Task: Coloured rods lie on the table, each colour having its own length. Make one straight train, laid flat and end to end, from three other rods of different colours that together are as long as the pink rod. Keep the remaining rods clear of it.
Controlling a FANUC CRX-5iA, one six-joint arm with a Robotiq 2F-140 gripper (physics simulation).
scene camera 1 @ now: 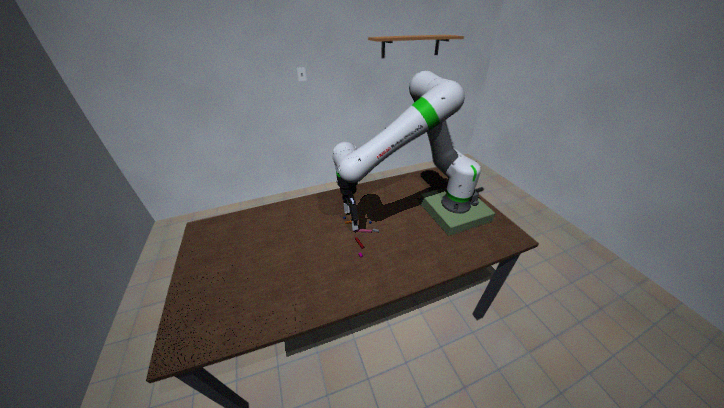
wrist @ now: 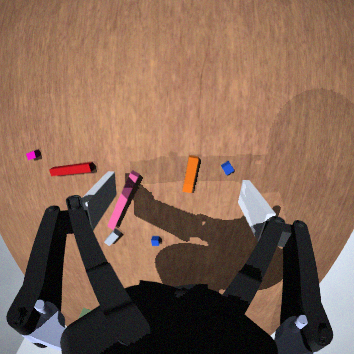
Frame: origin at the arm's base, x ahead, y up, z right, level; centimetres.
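Seen in the pictures: gripper, fingertip midpoint: (scene camera 1: 351, 220) (wrist: 177, 187); arm's base at its link origin: (scene camera 1: 455, 203).
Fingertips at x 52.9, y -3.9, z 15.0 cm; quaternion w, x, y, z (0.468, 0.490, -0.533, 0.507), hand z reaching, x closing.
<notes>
Offsets run from my fingertips to a thing's top centre. Level surfaces: height alone.
My gripper (scene camera 1: 351, 218) (wrist: 177, 187) is wide open, low over the table, with nothing held. The orange rod @(dx +0.8, dy -1.3, dz +1.2 cm) (scene camera 1: 348, 221) (wrist: 191, 174) lies flat between the spread fingers in the wrist view. The pink rod @(dx -3.0, dy -1.3, dz -7.3 cm) (scene camera 1: 364, 230) (wrist: 120, 210) lies beside the left finger, partly shadowed. A short grey rod @(dx -9.1, dy -1.3, dz -10.0 cm) (scene camera 1: 375, 230) (wrist: 113, 237) lies at its lower end, turned slightly; contact is unclear. One small blue rod @(dx -9.0, dy -1.3, dz -3.4 cm) (scene camera 1: 369, 221) (wrist: 156, 241) lies right of the grey one, another @(dx +1.6, dy -1.3, dz +5.3 cm) (scene camera 1: 344, 217) (wrist: 227, 168) right of the orange. The red rod @(dx +1.5, dy -1.3, dz -14.1 cm) (scene camera 1: 359, 242) (wrist: 71, 169) and small magenta rod @(dx +3.9, dy -1.3, dz -21.0 cm) (scene camera 1: 360, 254) (wrist: 32, 155) lie apart at left.
The brown table @(dy -2.3 cm) (scene camera 1: 263, 268) (wrist: 175, 75) carries the rods. The arm stands on a green base block (scene camera 1: 468, 223) at the table's right end in the scene view. The arm's shadow falls near the rods. A wall shelf (scene camera 1: 415, 38) is high behind.
</notes>
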